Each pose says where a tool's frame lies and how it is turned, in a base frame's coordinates. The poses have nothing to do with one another.
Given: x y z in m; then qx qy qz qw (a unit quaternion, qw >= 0).
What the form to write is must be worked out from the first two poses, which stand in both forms.
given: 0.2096 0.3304 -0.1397 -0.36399 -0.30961 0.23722 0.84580
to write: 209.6 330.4 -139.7 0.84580 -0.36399 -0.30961 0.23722
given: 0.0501 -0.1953 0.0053 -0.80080 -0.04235 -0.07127 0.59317
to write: 50.1 -195.3 5.3 0.59317 -0.80080 -0.04235 -0.07127
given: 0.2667 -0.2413 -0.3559 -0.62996 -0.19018 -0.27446 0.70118
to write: 266.7 -241.3 -355.9 0.70118 -0.62996 -0.19018 -0.27446
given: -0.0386 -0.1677 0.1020 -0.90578 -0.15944 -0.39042 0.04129
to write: -38.6 -167.7 102.0 0.04129 -0.90578 -0.15944 -0.39042
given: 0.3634 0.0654 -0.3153 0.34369 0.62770 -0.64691 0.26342
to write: 363.4 65.4 -315.3 0.26342 0.34369 0.62770 -0.64691
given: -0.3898 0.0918 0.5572 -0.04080 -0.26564 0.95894 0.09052
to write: -389.8 91.8 557.2 0.09052 -0.04080 -0.26564 0.95894
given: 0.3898 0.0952 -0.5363 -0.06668 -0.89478 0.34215 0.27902
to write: 389.8 95.2 -536.3 0.27902 -0.06668 -0.89478 0.34215
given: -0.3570 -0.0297 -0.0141 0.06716 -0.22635 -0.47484 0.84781
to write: -357.0 -29.7 -14.1 0.84781 0.06716 -0.22635 -0.47484
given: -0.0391 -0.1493 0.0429 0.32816 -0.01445 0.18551 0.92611
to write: -39.1 -149.3 42.9 0.92611 0.32816 -0.01445 0.18551
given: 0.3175 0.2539 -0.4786 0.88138 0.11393 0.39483 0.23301
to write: 317.5 253.9 -478.6 0.23301 0.88138 0.11393 0.39483
